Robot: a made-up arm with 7 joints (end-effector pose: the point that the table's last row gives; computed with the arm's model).
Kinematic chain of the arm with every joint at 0, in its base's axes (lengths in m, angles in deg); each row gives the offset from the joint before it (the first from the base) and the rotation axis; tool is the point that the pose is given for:
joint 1: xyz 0 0 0.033 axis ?
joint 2: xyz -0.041 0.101 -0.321 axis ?
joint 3: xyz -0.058 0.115 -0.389 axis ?
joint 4: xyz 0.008 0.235 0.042 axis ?
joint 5: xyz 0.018 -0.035 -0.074 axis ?
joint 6: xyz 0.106 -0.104 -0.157 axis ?
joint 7: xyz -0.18 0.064 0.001 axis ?
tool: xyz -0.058 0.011 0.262
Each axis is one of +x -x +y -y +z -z.
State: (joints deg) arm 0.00 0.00 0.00 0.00 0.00 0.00 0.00
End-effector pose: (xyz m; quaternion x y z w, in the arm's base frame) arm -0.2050 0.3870 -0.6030 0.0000 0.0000 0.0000 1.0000
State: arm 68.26 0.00 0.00 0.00 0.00 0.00 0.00
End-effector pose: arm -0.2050 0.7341 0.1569 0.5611 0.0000 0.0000 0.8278
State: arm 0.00 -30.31 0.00 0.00 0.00 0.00 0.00
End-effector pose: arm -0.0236 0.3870 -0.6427 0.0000 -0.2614 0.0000 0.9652
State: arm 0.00 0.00 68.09 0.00 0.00 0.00 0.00
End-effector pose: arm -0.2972 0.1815 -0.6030 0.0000 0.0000 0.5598 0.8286
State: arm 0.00 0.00 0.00 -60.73 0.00 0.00 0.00
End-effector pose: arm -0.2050 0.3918 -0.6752 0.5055 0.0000 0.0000 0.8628
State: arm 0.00 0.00 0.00 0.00 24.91 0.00 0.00
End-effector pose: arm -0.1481 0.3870 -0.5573 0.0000 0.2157 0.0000 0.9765
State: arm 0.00 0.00 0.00 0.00 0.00 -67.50 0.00
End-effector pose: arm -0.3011 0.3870 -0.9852 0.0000 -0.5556 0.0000 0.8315
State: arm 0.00 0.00 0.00 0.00 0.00 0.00 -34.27
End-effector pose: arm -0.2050 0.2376 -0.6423 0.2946 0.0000 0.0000 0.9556
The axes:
joint 1: +x
joint 2: +y
joint 3: +z
joint 4: -x
joint 5: +y
joint 6: +y
joint 7: -x

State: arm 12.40 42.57 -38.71 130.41 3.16 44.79 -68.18
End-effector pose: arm 0.0698 0.6502 -0.4184 -0.6057 0.3518 -0.3888 0.5985
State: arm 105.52 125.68 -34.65 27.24 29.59 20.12 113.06
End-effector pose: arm -0.4672 -0.1959 0.5833 0.3524 0.2225 -0.9073 0.0560
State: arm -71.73 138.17 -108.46 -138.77 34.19 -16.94 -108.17
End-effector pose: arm -0.7565 -0.3757 -0.3233 0.2658 -0.6168 -0.0400 0.7398
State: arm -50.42 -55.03 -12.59 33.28 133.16 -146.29 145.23
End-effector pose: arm 0.2768 -0.5050 -0.9112 0.7678 0.1964 0.5090 0.3359
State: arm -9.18 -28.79 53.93 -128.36 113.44 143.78 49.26
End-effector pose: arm -0.5431 0.1642 -0.6103 0.4035 -0.0639 -0.3693 0.8347
